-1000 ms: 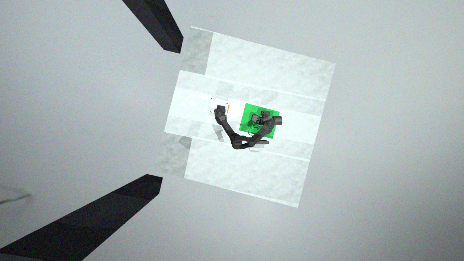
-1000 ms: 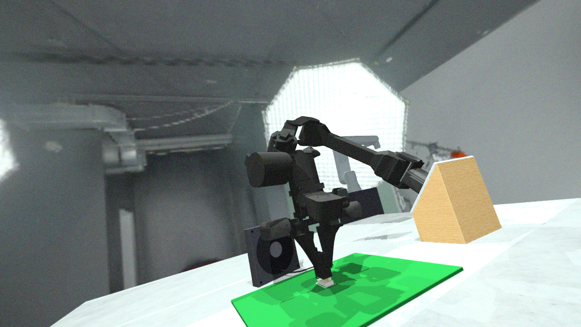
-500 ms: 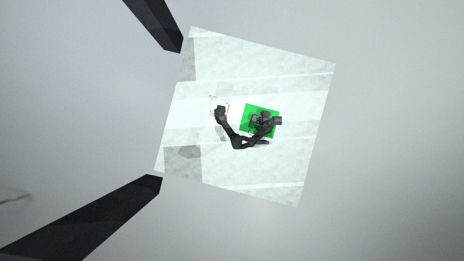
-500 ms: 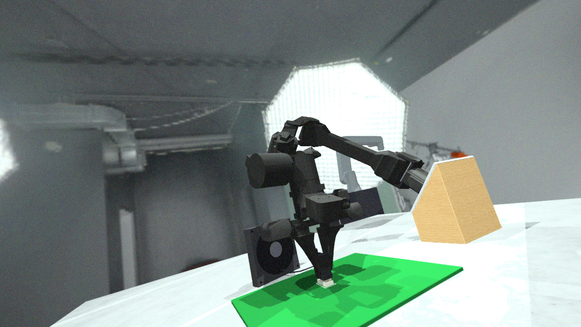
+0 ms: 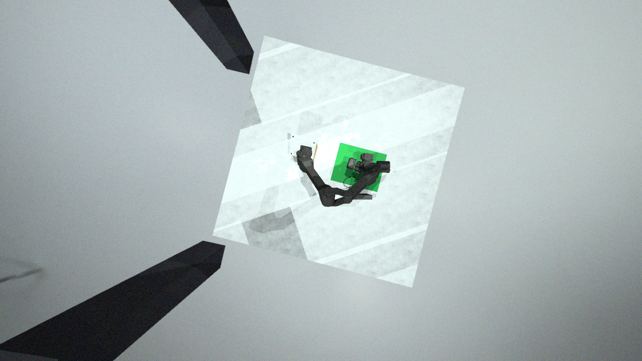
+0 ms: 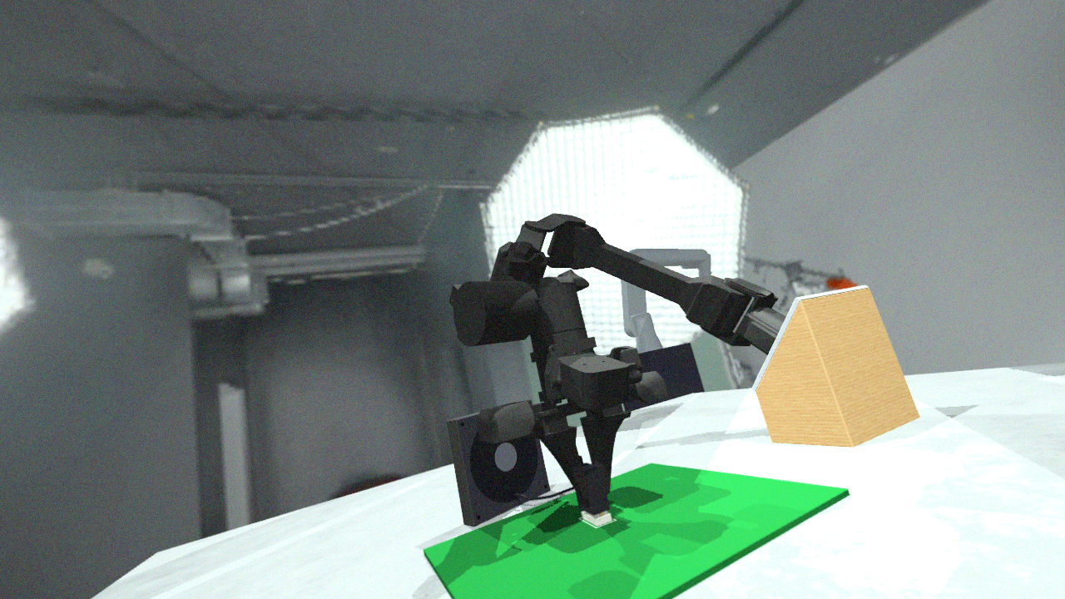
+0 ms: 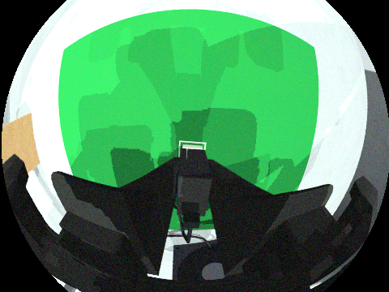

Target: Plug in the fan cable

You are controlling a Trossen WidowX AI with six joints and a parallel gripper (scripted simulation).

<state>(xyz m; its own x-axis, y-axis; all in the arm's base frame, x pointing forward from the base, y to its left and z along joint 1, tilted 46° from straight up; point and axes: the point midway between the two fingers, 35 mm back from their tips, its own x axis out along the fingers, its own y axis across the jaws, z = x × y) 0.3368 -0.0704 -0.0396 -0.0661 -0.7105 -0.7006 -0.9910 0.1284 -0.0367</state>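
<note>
Now: the dark fan plug 1 cm to the right of my gripper tip and 1 cm above it. Round my gripper tip: black fan: 15 cm to the right, 3 cm above, 2 cm ahead; then green board: 4 cm below, 1 cm to the left, 1 cm behind; then white four-pin fan header: 3 cm below, 1 cm to the right.
</note>
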